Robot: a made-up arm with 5 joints.
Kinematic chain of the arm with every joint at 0, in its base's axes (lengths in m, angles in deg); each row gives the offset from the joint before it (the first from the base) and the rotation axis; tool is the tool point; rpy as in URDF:
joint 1: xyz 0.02 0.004 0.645 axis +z
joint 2: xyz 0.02 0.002 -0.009 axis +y
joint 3: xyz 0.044 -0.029 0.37 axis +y
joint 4: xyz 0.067 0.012 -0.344 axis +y
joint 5: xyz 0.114 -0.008 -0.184 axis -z
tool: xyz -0.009 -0.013 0.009 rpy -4 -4.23 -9.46
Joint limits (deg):
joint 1: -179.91..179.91
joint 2: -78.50..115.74
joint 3: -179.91..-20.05
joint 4: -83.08..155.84
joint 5: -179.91..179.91
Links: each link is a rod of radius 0.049 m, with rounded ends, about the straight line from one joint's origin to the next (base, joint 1, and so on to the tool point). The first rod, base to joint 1, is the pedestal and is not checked.
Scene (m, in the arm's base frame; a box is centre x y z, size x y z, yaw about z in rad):
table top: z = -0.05
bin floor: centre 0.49 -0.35 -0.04 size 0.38 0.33 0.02 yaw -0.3
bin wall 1: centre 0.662 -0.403 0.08 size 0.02 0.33 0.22 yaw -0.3
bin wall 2: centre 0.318 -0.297 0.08 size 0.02 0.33 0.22 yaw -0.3
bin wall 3: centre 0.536 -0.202 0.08 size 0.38 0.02 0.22 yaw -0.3
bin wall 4: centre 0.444 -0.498 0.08 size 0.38 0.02 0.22 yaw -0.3
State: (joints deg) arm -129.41 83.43 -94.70 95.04 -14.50
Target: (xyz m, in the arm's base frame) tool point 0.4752 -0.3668 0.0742
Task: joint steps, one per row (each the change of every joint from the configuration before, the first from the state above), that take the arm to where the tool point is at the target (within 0.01 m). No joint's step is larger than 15 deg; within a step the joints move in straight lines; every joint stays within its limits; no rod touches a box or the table.
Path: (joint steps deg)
1: 12.33 -3.10 -6.58 2.33 -1.54
2: 12.34 -3.11 -6.59 2.33 -1.54
3: 12.33 -3.10 -6.58 2.34 -1.54
4: 12.34 -3.10 -6.59 2.33 -1.54
5: 14.86 -0.94 4.34 -4.69 2.02
6: 14.87 -0.95 4.33 -4.69 2.02
7: 14.87 -0.94 4.33 -4.69 2.02
8: 0.01 14.19 -8.49 -12.23 -1.03
9: 0.01 14.19 -8.50 -12.23 -1.03

